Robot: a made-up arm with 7 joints.
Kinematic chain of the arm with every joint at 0, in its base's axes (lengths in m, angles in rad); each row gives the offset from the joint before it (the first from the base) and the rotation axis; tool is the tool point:
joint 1: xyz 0 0 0.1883 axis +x
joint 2: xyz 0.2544 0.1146 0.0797 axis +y
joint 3: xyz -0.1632 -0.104 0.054 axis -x
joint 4: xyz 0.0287 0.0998 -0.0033 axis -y
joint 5: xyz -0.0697 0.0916 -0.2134 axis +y
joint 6: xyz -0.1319 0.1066 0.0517 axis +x
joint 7: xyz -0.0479 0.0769 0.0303 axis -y
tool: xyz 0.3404 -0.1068 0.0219
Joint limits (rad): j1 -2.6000..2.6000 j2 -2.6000..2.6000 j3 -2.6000..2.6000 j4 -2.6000..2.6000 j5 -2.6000..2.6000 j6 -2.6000..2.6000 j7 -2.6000..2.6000
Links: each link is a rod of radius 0.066 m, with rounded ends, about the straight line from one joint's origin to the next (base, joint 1, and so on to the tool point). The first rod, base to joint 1, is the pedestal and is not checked.
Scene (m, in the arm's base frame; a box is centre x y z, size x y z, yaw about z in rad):
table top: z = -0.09
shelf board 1: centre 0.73 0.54 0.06 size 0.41 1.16 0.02 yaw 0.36
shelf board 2: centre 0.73 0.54 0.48 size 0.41 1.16 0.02 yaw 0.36
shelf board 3: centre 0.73 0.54 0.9 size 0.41 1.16 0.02 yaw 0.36
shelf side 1: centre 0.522 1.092 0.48 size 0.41 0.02 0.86 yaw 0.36
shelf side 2: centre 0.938 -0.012 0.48 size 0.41 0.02 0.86 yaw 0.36
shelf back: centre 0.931 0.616 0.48 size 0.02 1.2 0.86 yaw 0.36
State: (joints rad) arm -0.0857 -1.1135 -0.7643 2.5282 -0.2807 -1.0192 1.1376
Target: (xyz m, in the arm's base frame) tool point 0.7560 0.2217 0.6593
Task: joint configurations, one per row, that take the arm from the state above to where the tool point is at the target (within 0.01 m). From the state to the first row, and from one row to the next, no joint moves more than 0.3 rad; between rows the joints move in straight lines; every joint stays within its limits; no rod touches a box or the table.
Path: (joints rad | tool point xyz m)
1: -0.0309 -0.8739 -0.8056 2.5426 -0.4230 -0.9150 1.2861 | 0.0541 0.5427 0.5430
2: 0.0240 -0.6343 -0.8469 2.5569 -0.5653 -0.8108 1.4346 | 0.2100 0.5074 0.6618
3: 0.0788 -0.3947 -0.8882 2.5713 -0.7077 -0.7066 1.5832 | 0.3933 0.4364 0.7291
4: 0.1336 -0.1551 -0.9295 2.5856 -0.8500 -0.6024 1.7317 | 0.5835 0.3374 0.7297
5: 0.1885 0.0845 -0.9707 2.6000 -0.9923 -0.4982 1.8802 | 0.7560 0.2217 0.6593

